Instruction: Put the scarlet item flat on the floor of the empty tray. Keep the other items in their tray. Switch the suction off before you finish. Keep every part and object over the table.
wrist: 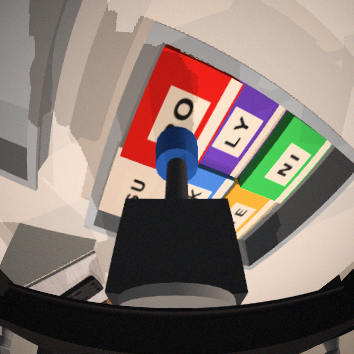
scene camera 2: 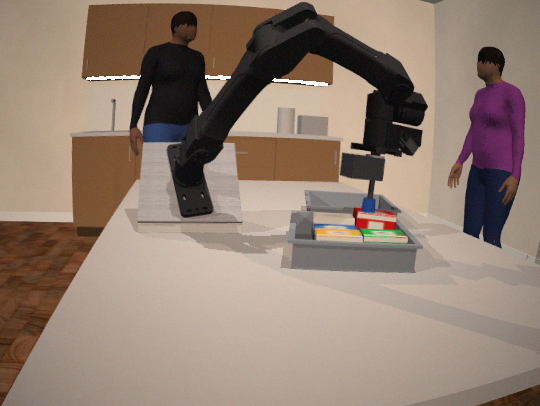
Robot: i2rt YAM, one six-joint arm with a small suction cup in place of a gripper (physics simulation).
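Observation:
The suction cup (wrist: 176,141) is visible in the scene, together with a cream box (wrist: 127,179). A scarlet box (scene camera 2: 385,220) can be seen too, and the wrist view likewise shows the scarlet box (wrist: 183,90). The scene also includes a grey tray (scene camera 2: 316,201) and another grey tray (scene camera 2: 307,254).

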